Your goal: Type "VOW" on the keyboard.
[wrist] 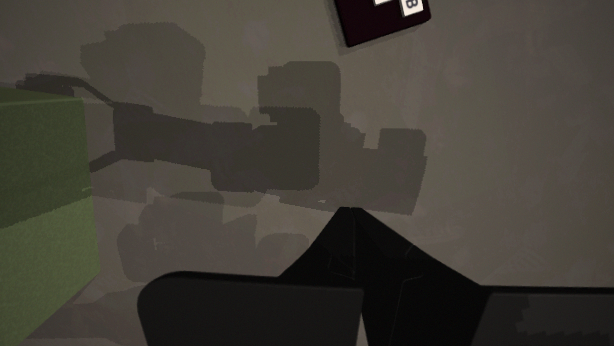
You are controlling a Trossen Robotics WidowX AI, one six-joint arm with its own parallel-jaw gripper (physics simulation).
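Places are measured from the arm's base along level axes (x ahead, y left, z up), in metres.
Pixels of known places: gripper, fingertip midpoint: (348, 217).
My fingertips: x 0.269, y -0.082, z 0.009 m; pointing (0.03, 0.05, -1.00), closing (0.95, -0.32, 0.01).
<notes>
For each thing: its top centre in the pictures, then the offset to it from my fingertips. "spot": a spot on its surface instead. Level surfaces: height alone.
- keyboard at a spot on its surface: (367, 30) spot: dx +0.049, dy +0.078, dz -0.122 m
- key marked B at its top centre: (411, 2) dx +0.082, dy +0.086, dz -0.117 m
- grey-brown table top at its surface level: dz -0.135 m
The keyboard (367, 30) shows in part at the top edge of the wrist view, a dark base with white keys. The key marked B (412, 5) is cut by the top edge, and part of another white key shows to its left. The other keys, V, O and W among them, do not show in this view. My gripper (348, 217) is shut with its fingertips together and holds nothing. Its tips are over the table, below the keyboard's near end in the view and apart from it.
A large green block (45, 165) stands at the left edge of the view. The grey-brown table top (510, 150) lies under the gripper, with dark shadows of the arm across its left and middle.
</notes>
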